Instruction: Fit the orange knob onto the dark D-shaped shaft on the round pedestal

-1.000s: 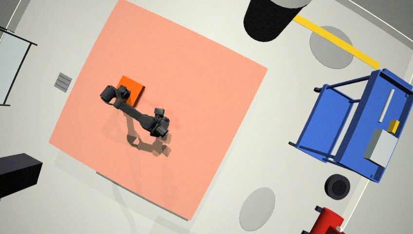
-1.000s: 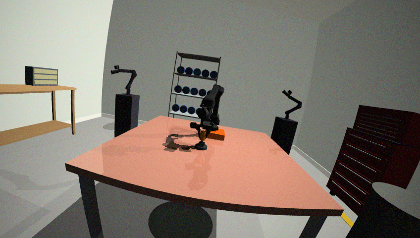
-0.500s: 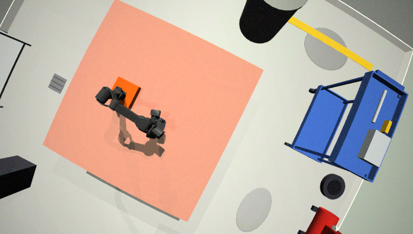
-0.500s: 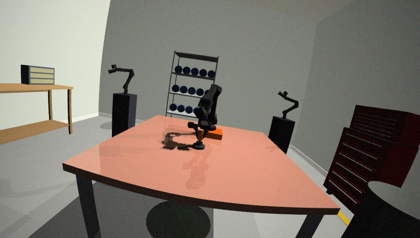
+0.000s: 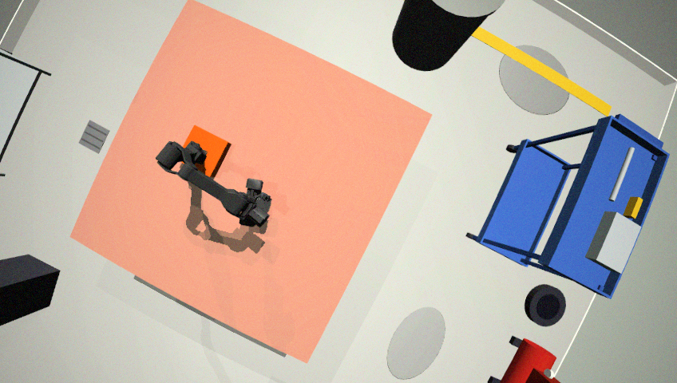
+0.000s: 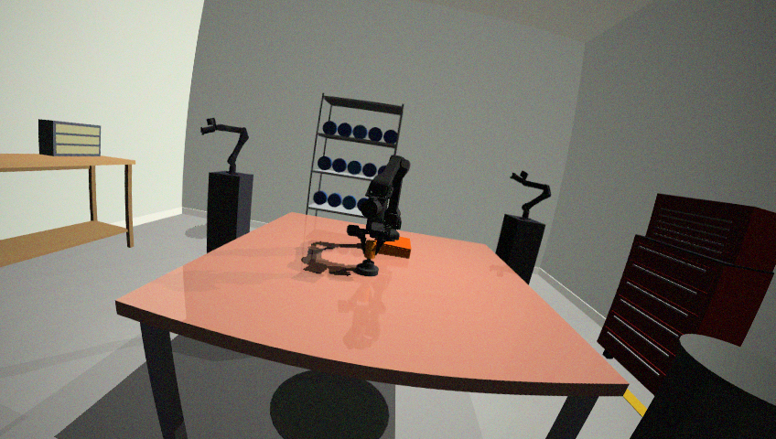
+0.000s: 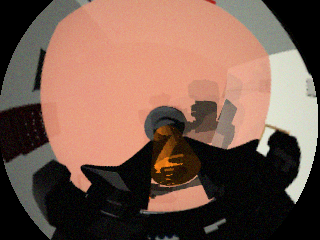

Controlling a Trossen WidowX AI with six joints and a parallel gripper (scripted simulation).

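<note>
My gripper tip is 20 mm below the orange knob. Also, from my gripper tip: round dark pedestal 40 mm below.
</note>
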